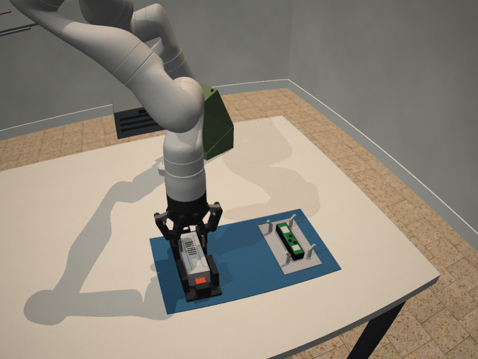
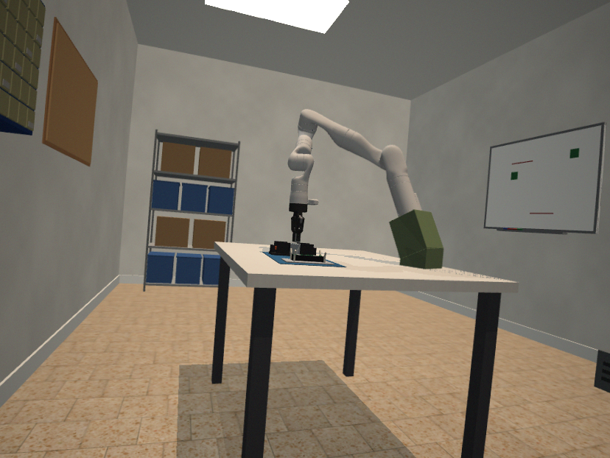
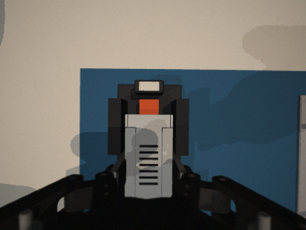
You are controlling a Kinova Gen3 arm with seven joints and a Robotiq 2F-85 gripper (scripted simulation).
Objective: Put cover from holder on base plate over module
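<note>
Right now my hand is 5 cm above the grey cover and 1 cm short of it.
</note>
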